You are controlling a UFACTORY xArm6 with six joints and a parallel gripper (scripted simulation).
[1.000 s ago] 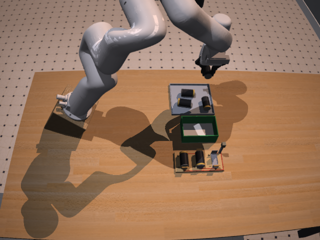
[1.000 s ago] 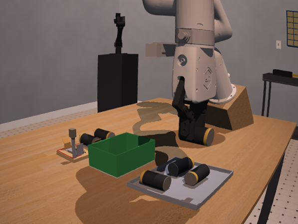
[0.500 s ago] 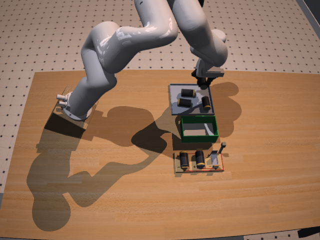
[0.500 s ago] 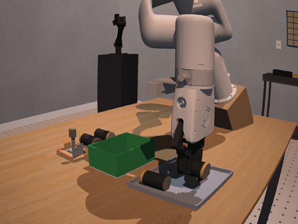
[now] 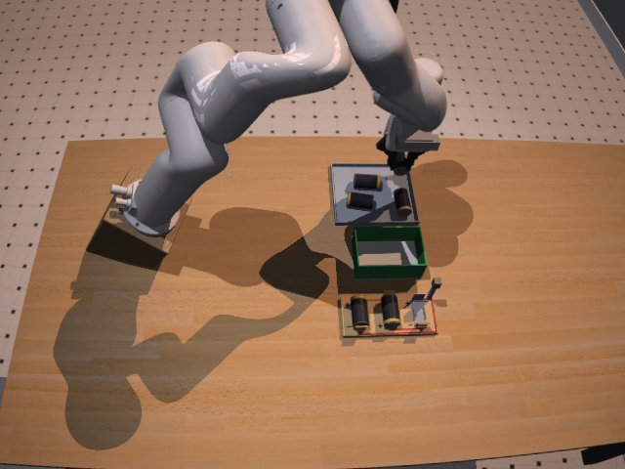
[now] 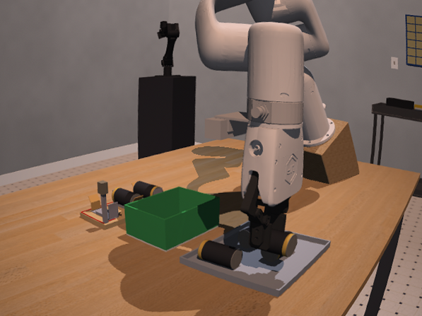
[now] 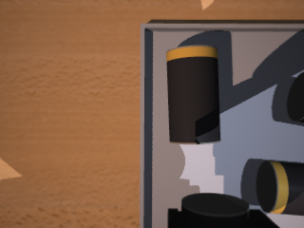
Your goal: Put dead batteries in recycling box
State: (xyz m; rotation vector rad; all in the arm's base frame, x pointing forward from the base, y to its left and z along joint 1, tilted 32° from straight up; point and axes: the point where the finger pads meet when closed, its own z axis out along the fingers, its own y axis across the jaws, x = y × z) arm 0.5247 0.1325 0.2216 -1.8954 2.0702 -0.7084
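The grey tray lies 6 cm behind my hand, 3 cm to the right of it and 8 cm below it. The rest, counted from my hand: green recycling box 8 cm behind, 21 cm to the right, 6 cm below.
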